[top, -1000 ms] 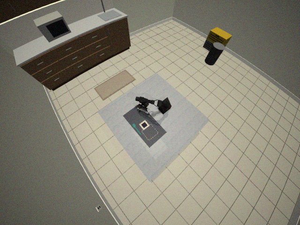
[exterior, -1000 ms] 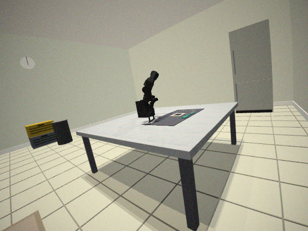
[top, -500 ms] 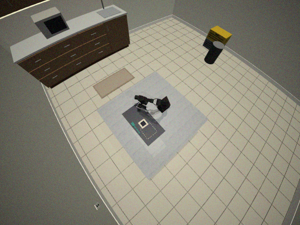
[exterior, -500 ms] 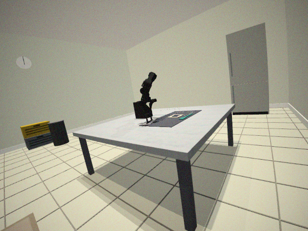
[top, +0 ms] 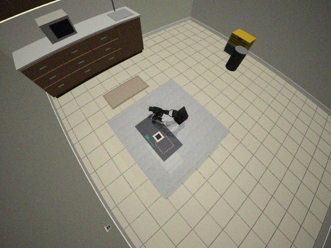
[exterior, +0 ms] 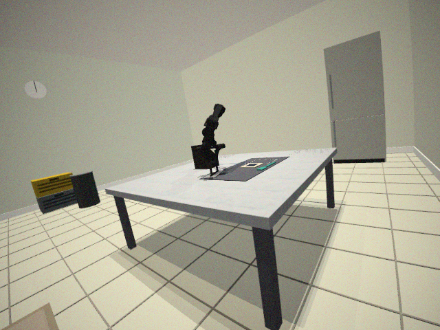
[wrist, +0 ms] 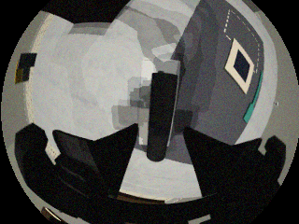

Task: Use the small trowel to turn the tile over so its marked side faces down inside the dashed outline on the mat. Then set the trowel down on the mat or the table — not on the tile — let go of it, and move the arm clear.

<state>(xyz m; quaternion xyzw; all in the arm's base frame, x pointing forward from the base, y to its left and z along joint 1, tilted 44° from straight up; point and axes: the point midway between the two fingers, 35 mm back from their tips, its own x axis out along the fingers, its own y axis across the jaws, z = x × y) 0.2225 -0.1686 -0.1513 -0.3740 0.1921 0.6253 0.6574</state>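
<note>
Right now the trowel is 10 mm behind my gripper tip, 20 mm to the left of it and 50 mm below it. The rest, counted from my gripper tip: teal strip 310 mm ahead, 130 mm to the left, 90 mm below; then tile 190 mm ahead, 190 mm to the left, 80 mm below.
</note>
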